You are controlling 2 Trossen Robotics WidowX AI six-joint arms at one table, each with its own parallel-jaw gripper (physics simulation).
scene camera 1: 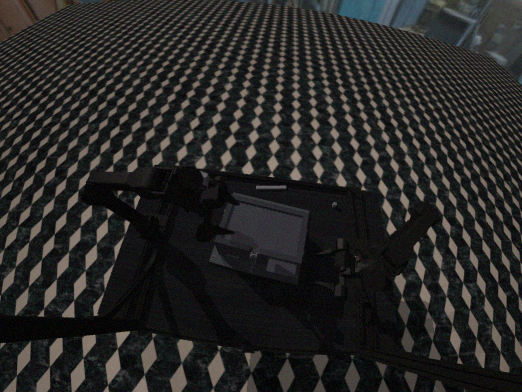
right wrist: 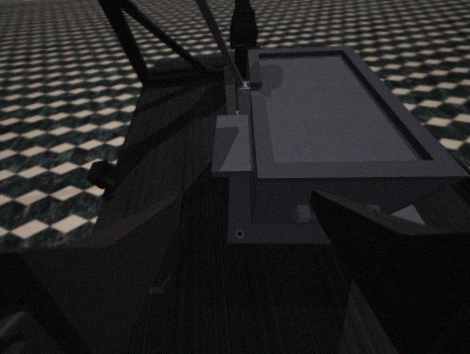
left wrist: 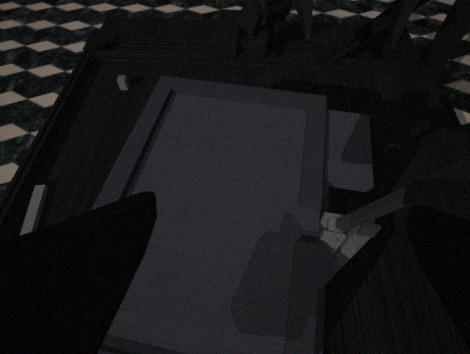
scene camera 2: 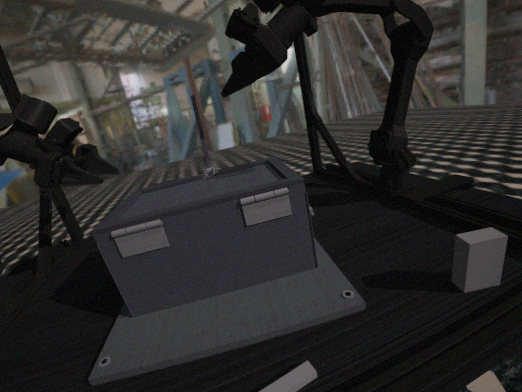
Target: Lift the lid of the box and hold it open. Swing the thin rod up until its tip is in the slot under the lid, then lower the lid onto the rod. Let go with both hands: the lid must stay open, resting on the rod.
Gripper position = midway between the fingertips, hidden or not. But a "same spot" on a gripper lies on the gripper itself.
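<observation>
Out of frame in the right wrist view: my left gripper. The gripper is visible in scene camera 1, in the left wrist view and in scene camera 2 (226, 93). On my left gripper (scene camera 1: 229, 198) and (left wrist: 90, 250) are the same spot. On a lid (right wrist: 320, 117) and (scene camera 2: 174, 195) are the same spot.
</observation>
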